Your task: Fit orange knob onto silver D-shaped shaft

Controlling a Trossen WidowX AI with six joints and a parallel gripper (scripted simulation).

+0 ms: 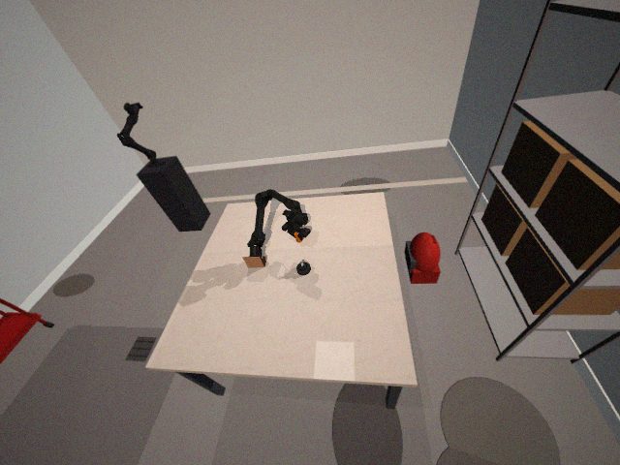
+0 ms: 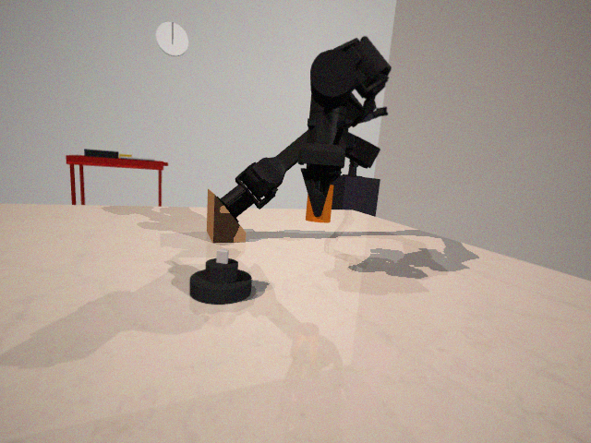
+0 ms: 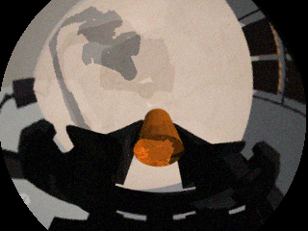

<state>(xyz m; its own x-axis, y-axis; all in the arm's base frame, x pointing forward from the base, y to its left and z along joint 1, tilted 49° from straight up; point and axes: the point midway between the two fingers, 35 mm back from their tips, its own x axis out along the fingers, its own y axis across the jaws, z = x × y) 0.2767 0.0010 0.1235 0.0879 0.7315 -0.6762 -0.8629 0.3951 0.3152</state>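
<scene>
My gripper tip is 3 cm short of the round pedestal, 16 cm to the left of it and 8 cm above it. From my gripper tip the other things lie so: orange knob (3 cm above).
</scene>
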